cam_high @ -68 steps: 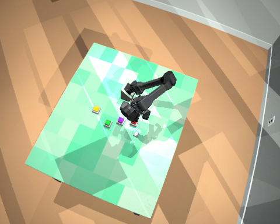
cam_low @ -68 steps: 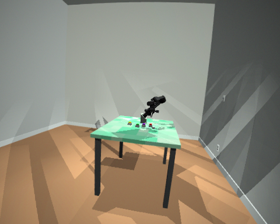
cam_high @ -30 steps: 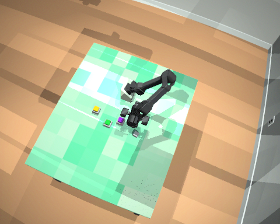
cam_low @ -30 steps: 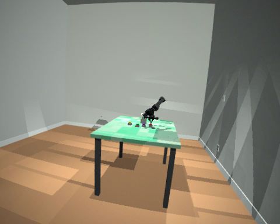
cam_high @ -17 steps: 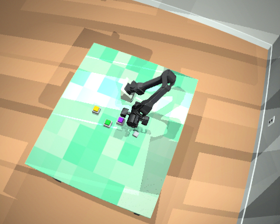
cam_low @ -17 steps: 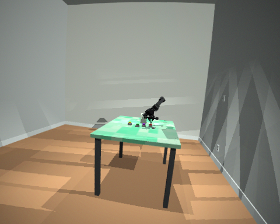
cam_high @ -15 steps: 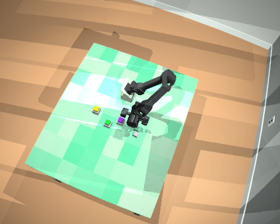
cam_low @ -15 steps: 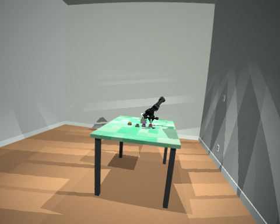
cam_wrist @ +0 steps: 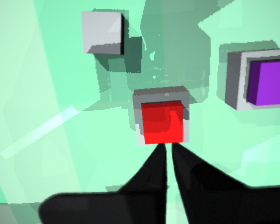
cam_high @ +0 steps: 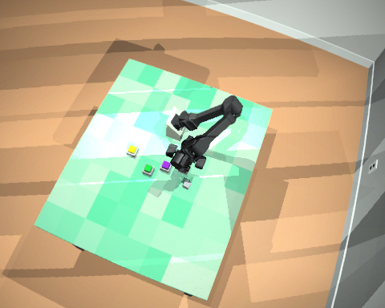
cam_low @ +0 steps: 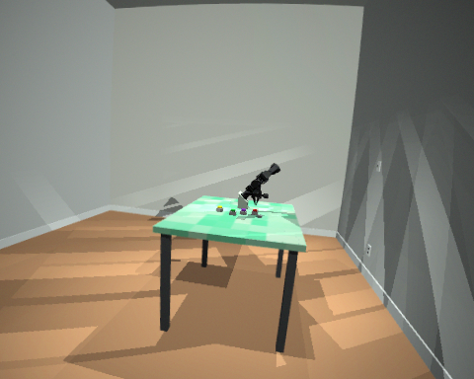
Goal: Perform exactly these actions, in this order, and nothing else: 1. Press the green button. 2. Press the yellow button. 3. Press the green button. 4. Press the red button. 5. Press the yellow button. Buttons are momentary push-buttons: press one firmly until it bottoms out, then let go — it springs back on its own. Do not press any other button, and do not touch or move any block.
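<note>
Right now my gripper tip is 4 cm above the red button. Also, from my gripper tip: small block 7 cm ahead, 6 cm below, 5 cm to the left; then green button 15 cm to the right, 9 cm ahead, 4 cm below; then purple button 8 cm to the right, 4 cm below, 4 cm ahead.
</note>
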